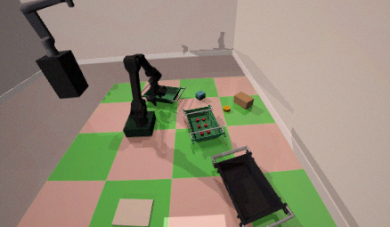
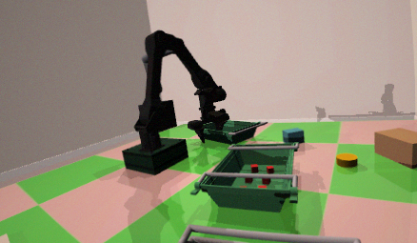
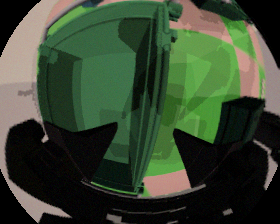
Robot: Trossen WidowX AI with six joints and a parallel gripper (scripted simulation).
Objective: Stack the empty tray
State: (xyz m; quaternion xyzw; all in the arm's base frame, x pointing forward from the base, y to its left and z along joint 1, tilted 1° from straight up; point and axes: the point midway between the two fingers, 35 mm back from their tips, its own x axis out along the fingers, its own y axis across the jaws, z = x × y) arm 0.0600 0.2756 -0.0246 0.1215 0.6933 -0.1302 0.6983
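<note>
Now: gripper tip 3 cm short of the green tray, 8 cm to the right of it and 3 cm below it. From my gripper tip the other things lie so: blue block (33 cm ahead, 4 cm to the left, 1 cm above); then brown box (64 cm ahead, 8 cm to the right, 2 cm above); then orange disc (50 cm ahead, 13 cm to the right).
</note>
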